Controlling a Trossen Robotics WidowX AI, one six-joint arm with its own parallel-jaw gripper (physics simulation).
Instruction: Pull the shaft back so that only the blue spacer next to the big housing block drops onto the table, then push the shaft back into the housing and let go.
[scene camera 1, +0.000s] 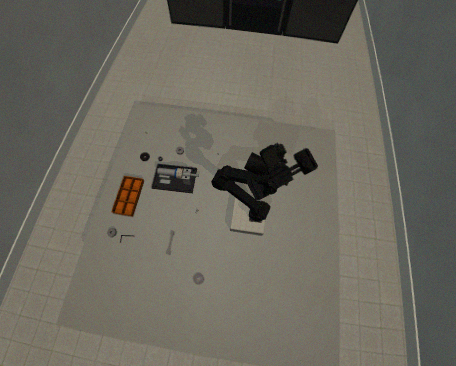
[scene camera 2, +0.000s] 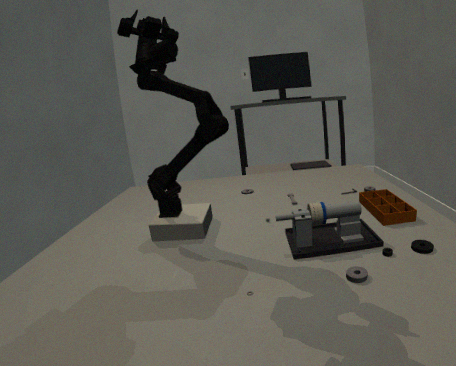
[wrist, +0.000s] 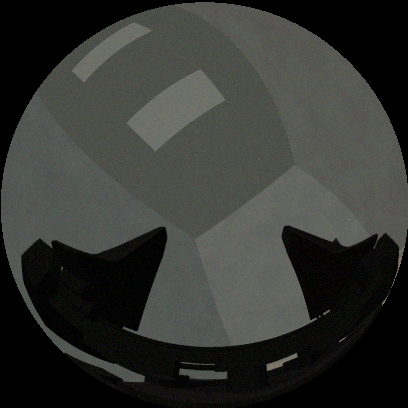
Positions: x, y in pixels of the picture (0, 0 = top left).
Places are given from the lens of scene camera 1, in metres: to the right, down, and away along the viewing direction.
my gripper (scene camera 1: 286, 174): 0.14, -0.02, 0.54
orange compartment tray (scene camera 1: 128, 195): -0.54, 0.07, 1.24
